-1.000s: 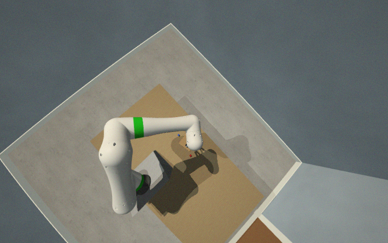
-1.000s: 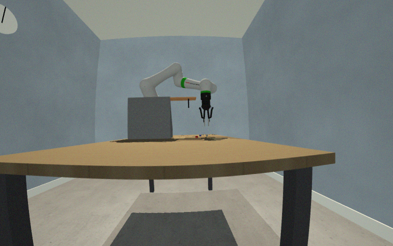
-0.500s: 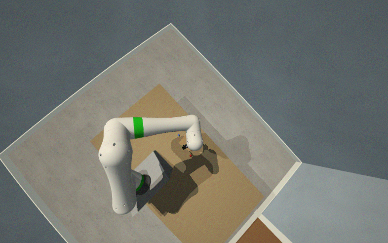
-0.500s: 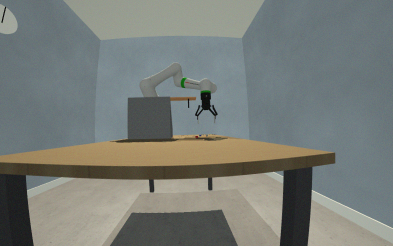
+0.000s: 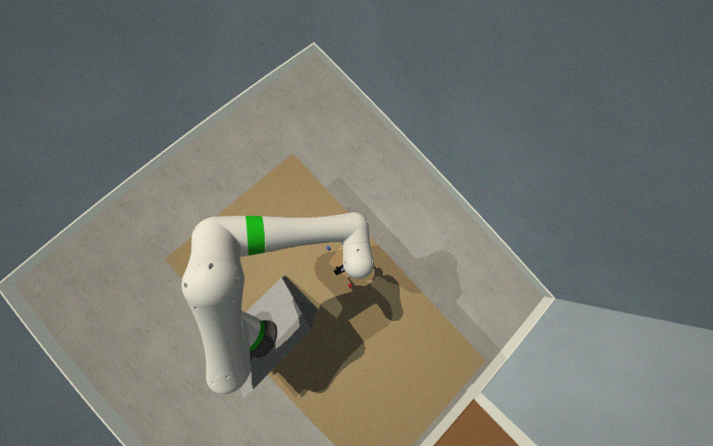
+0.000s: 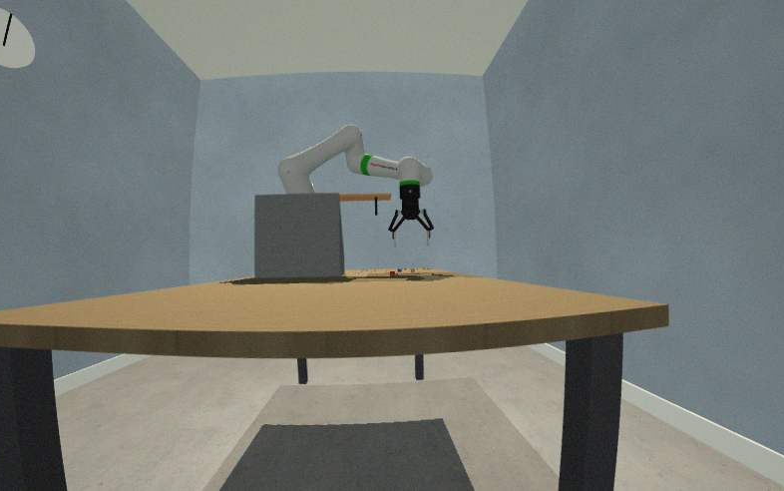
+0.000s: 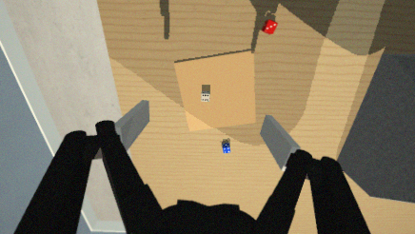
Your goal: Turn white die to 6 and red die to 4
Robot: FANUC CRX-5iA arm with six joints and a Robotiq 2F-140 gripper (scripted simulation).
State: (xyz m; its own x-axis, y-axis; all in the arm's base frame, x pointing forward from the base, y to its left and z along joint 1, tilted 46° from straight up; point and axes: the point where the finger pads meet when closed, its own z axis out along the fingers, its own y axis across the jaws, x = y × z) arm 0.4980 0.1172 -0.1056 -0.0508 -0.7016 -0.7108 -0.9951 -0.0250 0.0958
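The red die is 90 mm behind my hand, 110 mm to the right of it and 120 mm below it. From my hand the other things lie so: blue die (50 mm behind, 120 mm to the left, 120 mm below); white die (10 mm to the left, 120 mm below); tan mat (20 mm behind, 10 mm to the left, 130 mm below).
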